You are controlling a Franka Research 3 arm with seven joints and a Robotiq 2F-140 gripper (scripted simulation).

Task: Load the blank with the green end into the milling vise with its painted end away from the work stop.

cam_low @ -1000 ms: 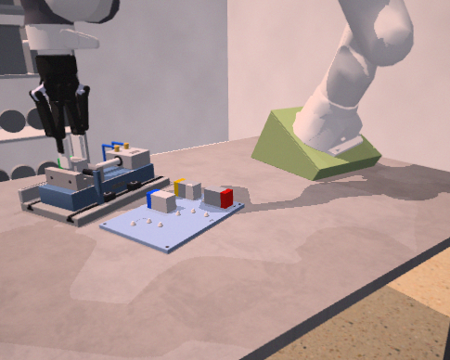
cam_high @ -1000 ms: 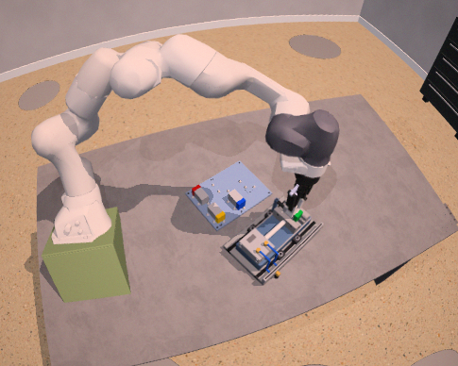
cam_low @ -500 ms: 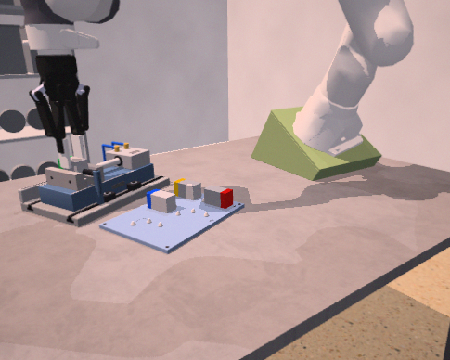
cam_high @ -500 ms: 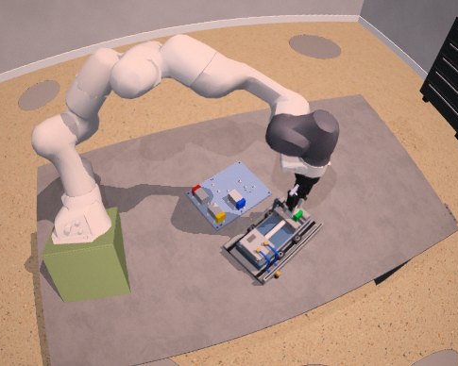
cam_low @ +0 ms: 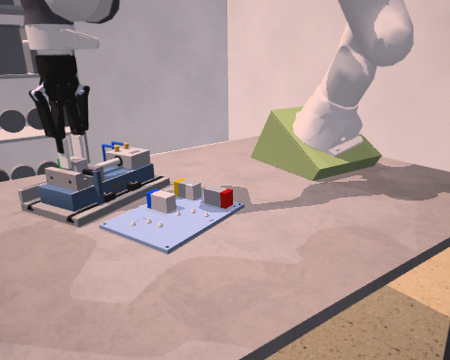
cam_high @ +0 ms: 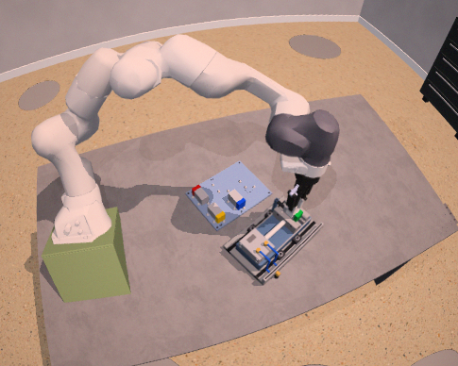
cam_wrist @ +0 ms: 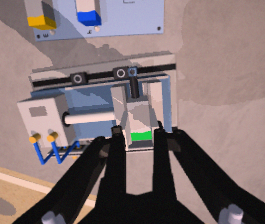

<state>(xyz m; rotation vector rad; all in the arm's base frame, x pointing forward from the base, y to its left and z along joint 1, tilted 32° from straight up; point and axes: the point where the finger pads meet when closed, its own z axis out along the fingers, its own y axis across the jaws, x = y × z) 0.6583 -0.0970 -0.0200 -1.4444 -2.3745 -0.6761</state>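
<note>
Right now the green-ended blank is 4 cm below my hand. From my hand the other things lie so: blue-ended blank: 15 cm behind, 14 cm to the left, 11 cm below; then fixed jaw: 6 cm below, 2 cm ahead, 1 cm to the left; then black work stop rod: 4 cm to the left, 4 cm below, 2 cm behind.
</note>
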